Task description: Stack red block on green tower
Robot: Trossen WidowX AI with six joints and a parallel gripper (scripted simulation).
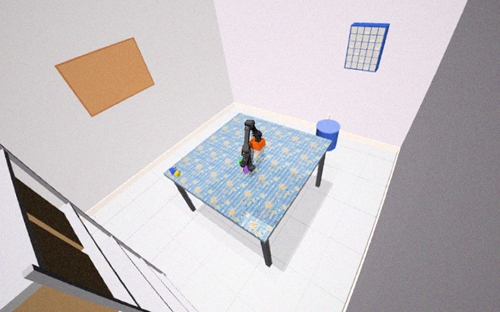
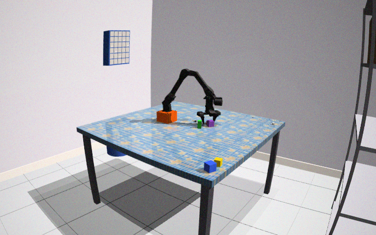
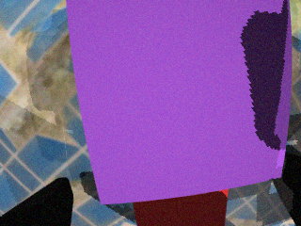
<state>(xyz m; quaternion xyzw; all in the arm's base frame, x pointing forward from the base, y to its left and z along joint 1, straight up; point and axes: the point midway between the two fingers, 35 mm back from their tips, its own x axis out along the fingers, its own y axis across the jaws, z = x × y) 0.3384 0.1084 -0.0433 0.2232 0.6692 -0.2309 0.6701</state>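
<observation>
My gripper tip is now 3 cm to the left of the purple block, 3 cm short of it and 2 cm below it. Round my gripper tip: yellow block: 62 cm to the right, 42 cm ahead, 1 cm above; red block: 1 cm above; small grey piece: 12 cm behind.
</observation>
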